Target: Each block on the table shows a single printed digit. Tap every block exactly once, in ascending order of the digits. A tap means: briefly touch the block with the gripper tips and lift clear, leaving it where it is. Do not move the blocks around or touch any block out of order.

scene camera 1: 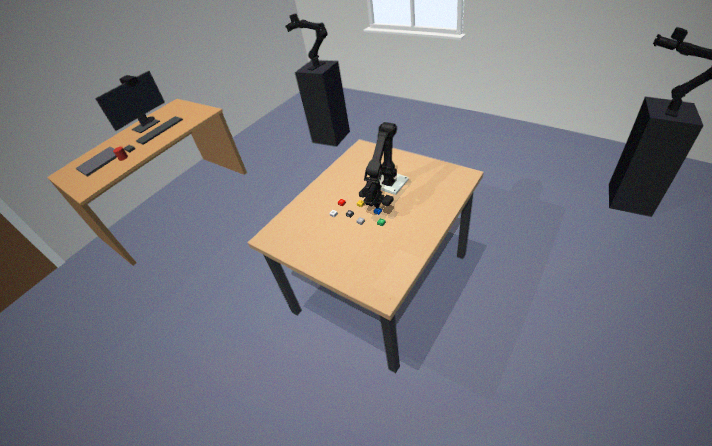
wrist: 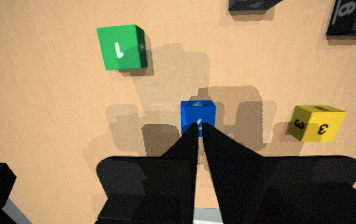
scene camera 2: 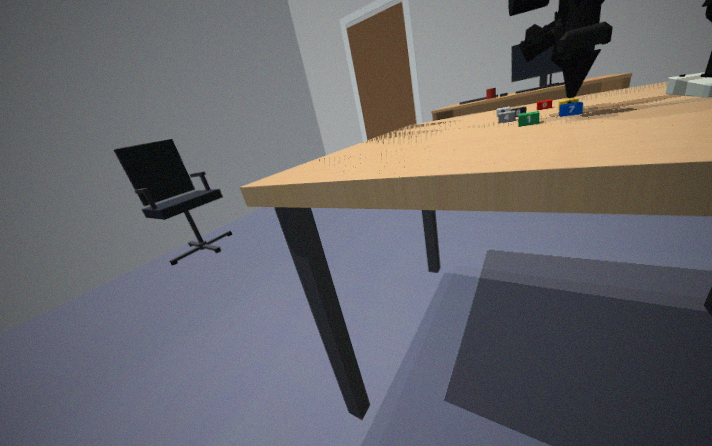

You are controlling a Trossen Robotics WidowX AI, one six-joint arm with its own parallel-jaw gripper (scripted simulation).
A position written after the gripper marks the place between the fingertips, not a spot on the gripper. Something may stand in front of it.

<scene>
The gripper (scene camera 2: 570, 98) is shut, with nothing in its grasp. Also in view: a blue block (wrist: 198, 111), a green block (wrist: 123, 47) and a yellow block (wrist: 310, 123).
The gripper shows as well in the wrist view (wrist: 199, 127).
</scene>
